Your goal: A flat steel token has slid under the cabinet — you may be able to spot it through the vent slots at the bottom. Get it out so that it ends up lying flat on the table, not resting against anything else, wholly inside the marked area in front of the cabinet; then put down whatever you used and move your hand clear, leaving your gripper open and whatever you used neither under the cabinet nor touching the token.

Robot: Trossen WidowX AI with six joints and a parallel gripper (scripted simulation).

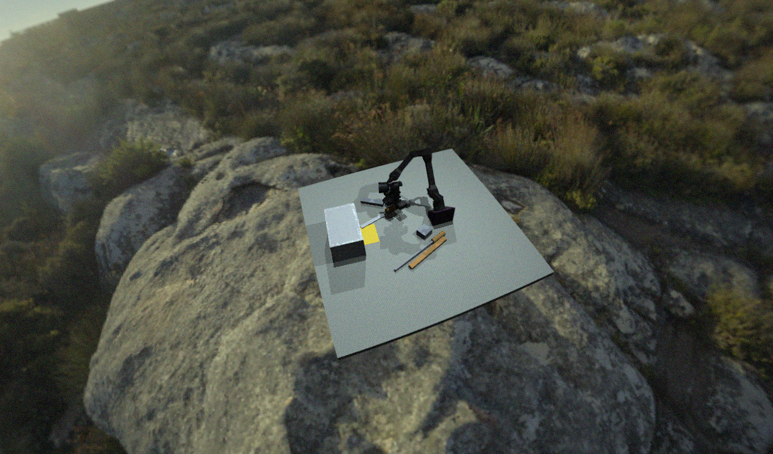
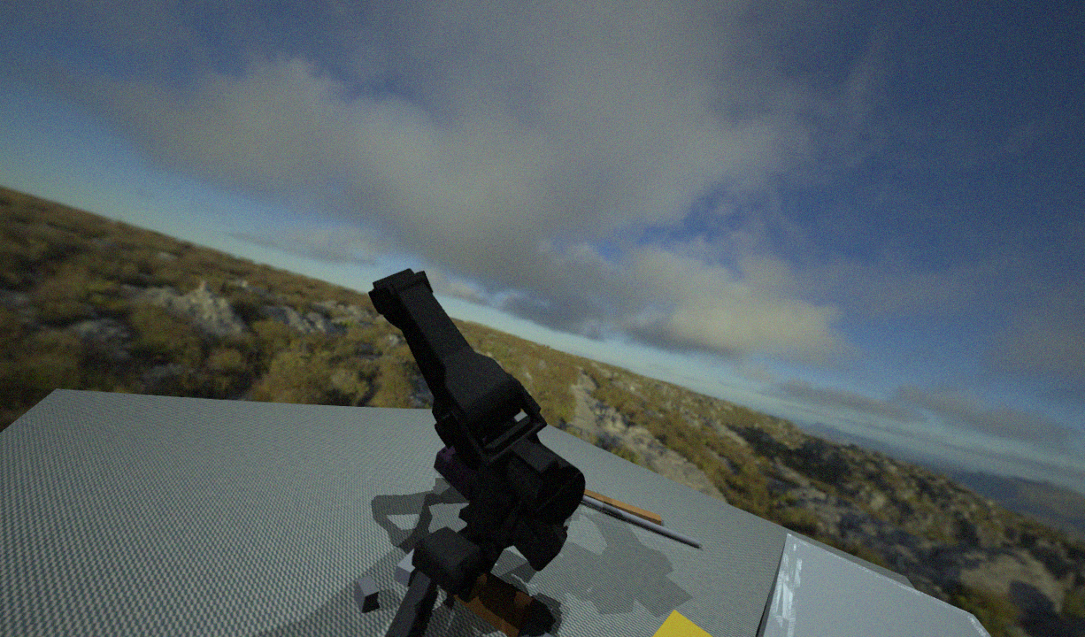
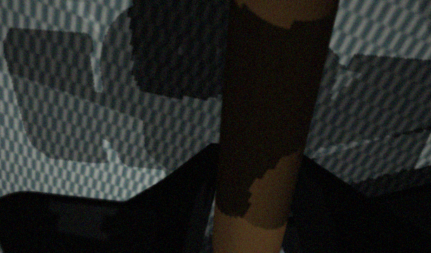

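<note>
Right now my gripper tip is 80 mm past the grey bar and 20 mm to the left of it. The rest, counted from my gripper tip: grey block (270 mm to the left, 80 mm behind, 10 mm above); small grey cube (100 mm to the right, 60 mm behind); wooden stick (410 mm to the left, 30 mm behind).
</note>
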